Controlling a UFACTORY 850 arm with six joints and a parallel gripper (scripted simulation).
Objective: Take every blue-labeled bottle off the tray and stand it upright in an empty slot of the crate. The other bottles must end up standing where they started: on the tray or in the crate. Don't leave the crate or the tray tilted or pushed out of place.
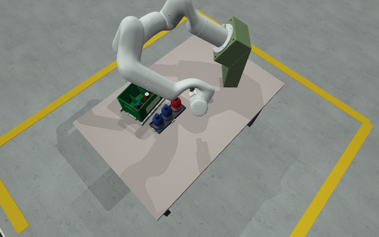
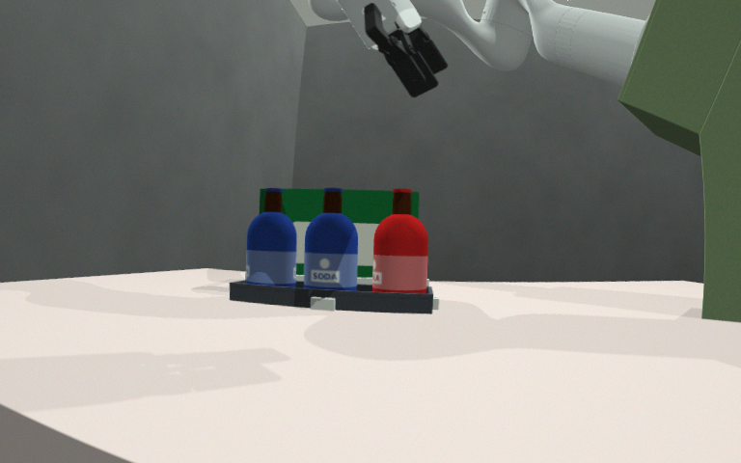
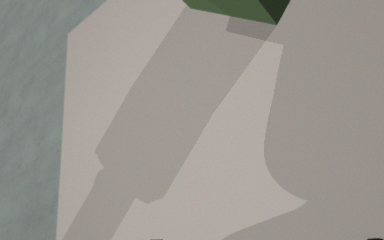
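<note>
My gripper is now 19 cm above the red-labeled bottle and 15 cm to the left of it. Also, from my hand: dark tray: 26 cm below, 17 cm to the right, 9 cm ahead; then green crate: 37 cm to the right, 19 cm below, 6 cm ahead; then brown-necked bottle: 34 cm to the right, 18 cm below, 16 cm ahead.
</note>
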